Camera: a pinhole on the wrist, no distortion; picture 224 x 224 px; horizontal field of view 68.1 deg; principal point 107.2 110.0 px. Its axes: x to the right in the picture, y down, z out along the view. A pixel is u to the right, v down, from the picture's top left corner.
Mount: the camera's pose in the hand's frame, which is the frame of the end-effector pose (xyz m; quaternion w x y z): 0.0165 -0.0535 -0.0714 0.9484 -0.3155 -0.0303 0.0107
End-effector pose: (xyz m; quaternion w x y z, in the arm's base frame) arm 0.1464 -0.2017 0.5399 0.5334 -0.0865 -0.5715 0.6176
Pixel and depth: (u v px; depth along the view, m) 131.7 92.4 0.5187
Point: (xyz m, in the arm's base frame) -0.2714 -0.3417 0.5241
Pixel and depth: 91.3 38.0 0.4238
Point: -0.1298 -0.4595 0.5983
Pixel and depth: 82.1 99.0 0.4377
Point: -0.1328 -0.3995 0.4524
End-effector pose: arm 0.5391 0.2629 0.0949 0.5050 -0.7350 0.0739 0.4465
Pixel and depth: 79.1 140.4 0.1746
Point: 0.4550 0.2568 0.0574
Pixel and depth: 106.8 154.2 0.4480
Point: 0.2327 0.2836 -0.1245
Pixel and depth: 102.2 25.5 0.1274
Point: 0.5181 0.3345 0.1052
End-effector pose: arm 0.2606 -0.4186 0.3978 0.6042 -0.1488 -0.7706 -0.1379
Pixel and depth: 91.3 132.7 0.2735
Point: 0.2120 -0.2444 0.3472
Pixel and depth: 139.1 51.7 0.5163
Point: -0.1181 -0.1306 0.3764
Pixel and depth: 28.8 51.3 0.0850
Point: 0.2448 -0.4416 0.3657
